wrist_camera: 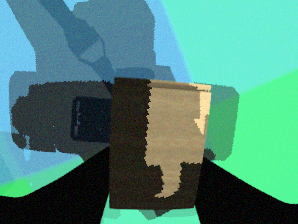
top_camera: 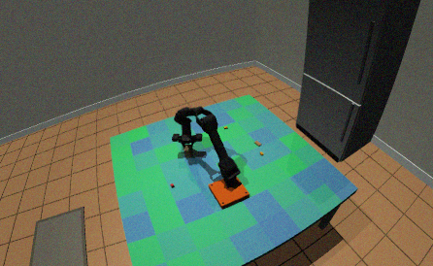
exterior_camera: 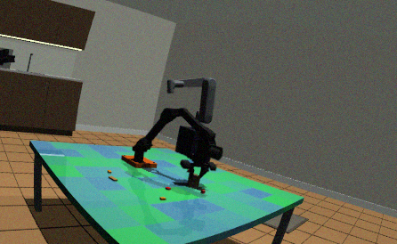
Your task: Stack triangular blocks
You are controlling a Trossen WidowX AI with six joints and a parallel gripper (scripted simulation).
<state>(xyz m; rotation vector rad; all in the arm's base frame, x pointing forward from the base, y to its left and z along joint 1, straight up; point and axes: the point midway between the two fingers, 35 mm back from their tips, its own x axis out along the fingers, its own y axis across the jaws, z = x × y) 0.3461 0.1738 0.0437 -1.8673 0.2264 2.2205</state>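
The tan triangular block lies 1 cm ahead of my gripper tip and 1 cm above it. From my gripper tip the other things lie so: tan piece: 46 cm to the right, 6 cm behind, 4 cm below.
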